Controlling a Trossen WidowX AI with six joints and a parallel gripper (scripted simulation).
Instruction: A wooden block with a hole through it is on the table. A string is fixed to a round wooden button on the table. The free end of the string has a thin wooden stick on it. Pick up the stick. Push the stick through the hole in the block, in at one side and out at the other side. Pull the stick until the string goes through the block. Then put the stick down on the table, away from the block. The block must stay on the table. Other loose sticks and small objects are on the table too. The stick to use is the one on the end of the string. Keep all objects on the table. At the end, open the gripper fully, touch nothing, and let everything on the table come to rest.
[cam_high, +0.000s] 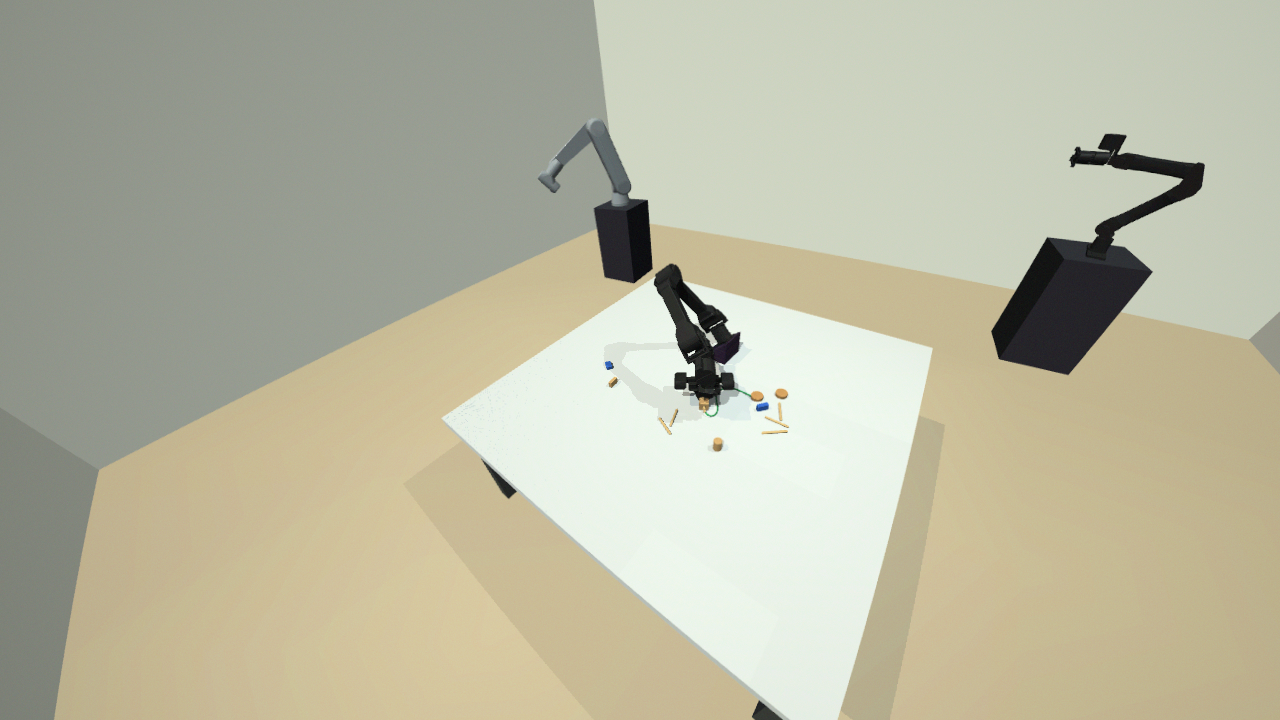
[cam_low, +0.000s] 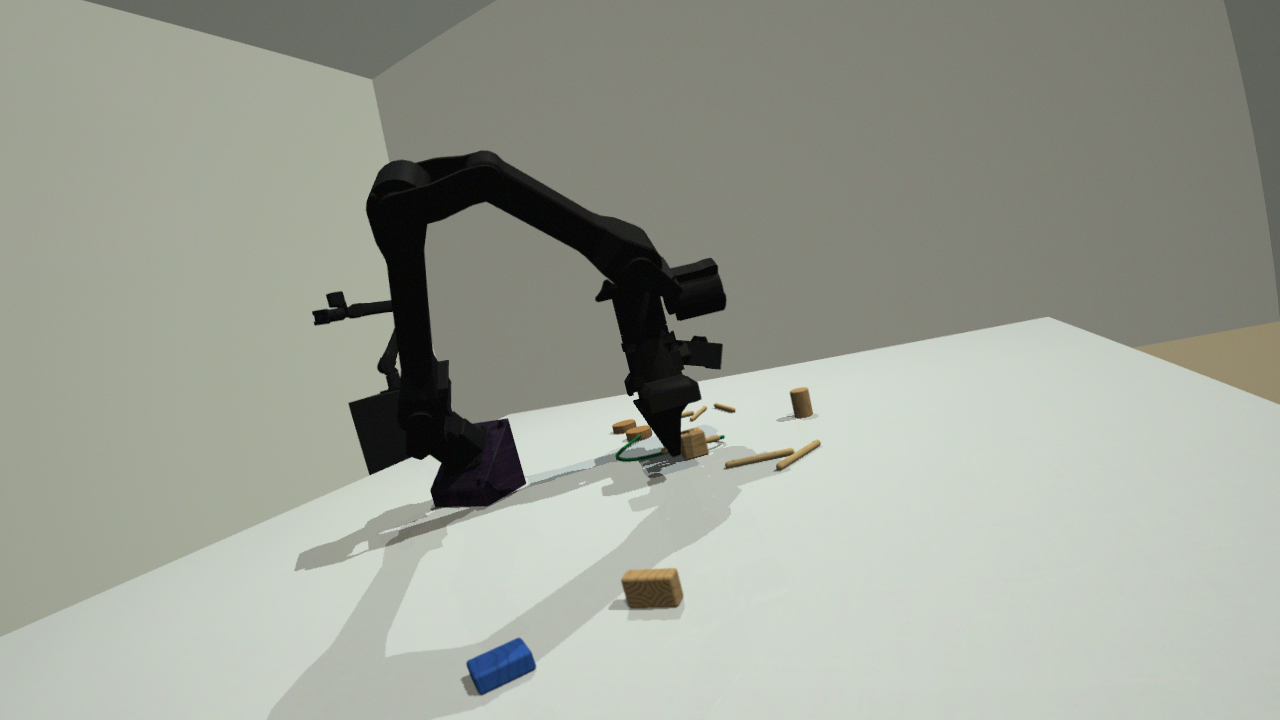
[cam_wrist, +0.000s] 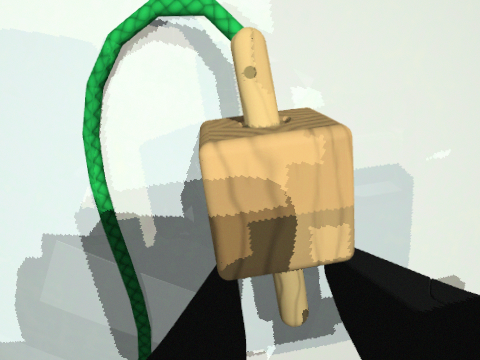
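Right now the small wooden cube is 20 mm ahead of my gripper tip, 10 mm to the left of it and 10 mm above it. From my gripper tip the other things lie so: wooden cylinder (160 mm ahead, 110 mm to the left, 10 mm above); then thin wooden stick (30 mm ahead, 20 mm to the left).
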